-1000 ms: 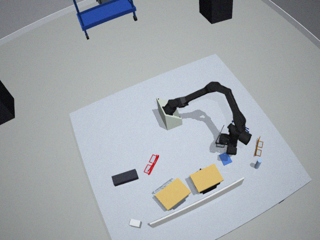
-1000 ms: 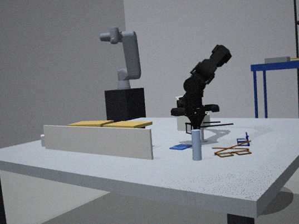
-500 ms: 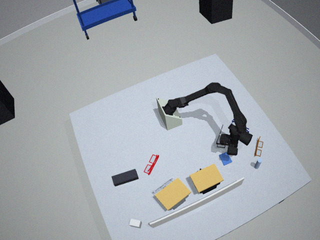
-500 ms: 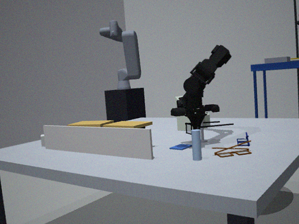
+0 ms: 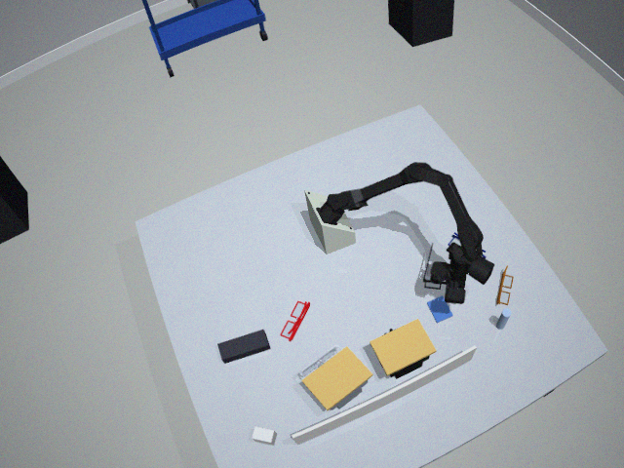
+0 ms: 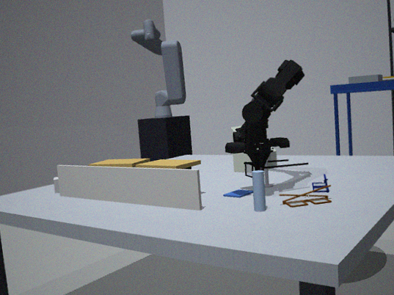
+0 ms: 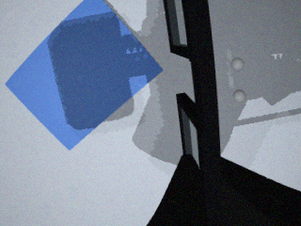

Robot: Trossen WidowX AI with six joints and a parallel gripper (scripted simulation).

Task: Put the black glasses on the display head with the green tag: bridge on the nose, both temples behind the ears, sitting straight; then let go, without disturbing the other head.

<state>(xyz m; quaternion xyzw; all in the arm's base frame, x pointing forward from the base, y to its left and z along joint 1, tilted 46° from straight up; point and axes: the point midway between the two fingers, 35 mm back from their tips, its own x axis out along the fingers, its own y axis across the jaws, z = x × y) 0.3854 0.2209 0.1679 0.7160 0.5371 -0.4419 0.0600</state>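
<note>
My gripper tip is 20 mm short of the blue flat square, 60 mm to the left of it and 60 mm above it. The rest, counted from my gripper tip: dark display head (90 mm ahead, 250 mm to the right); grey peg (110 mm behind, 30 mm to the right, 40 mm below); light blue cylinder (180 mm ahead, 100 mm to the left, 10 mm below).
</note>
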